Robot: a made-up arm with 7 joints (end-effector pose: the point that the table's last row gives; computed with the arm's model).
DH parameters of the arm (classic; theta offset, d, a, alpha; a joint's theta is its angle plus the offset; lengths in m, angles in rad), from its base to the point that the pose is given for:
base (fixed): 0 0.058 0 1.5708
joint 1: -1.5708 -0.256 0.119 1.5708
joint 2: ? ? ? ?
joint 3: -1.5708 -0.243 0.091 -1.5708
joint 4: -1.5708 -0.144 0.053 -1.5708
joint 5: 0 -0.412 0.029 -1.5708
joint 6: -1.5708 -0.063 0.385 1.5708
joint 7: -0.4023 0 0.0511 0
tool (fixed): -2.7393 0.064 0 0
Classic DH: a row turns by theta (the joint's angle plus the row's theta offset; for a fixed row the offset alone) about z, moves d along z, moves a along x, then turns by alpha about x.
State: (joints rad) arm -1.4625 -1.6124 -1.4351 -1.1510 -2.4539 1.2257 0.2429
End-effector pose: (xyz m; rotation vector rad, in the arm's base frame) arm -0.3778 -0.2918 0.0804 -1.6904 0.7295 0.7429
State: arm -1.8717 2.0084 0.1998 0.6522 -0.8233 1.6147 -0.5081
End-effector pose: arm -0.3232 -0.0533 0.0314 -0.5070 -0.0066 0.6816
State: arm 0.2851 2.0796 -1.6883 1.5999 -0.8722 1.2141 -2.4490
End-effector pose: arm -0.1001 0.3960 0.1358 -1.8366 -1.9313 -1.2973
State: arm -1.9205 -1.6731 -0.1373 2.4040 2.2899 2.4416 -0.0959
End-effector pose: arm -0.3910 0.6165 0.6479 2.2713 -1.1942 -0.9915
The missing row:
joint 2: -1.5708 -0.042 0.052 -1.5708
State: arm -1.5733 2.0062 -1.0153 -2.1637 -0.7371 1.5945 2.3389
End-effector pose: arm -0.5283 0.8673 0.1372 0.9726 -1.8574 1.2932
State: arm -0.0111 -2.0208 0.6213 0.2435 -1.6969 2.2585 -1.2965
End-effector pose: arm 0.5781 0.1138 -0.2327 0.2593 -0.8274 1.7782
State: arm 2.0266 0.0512 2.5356 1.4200 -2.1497 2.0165 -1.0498
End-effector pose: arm 0.3453 0.0413 0.1311 -0.3020 -1.9090 0.6550
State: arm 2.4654 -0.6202 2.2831 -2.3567 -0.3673 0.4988 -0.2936
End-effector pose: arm -0.1480 0.0543 -0.0823 -0.1076 1.4330 1.8243
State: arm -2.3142 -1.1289 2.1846 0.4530 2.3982 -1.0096 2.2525
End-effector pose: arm -0.1871 0.3842 0.1205 -0.9109 -0.2346 1.5293
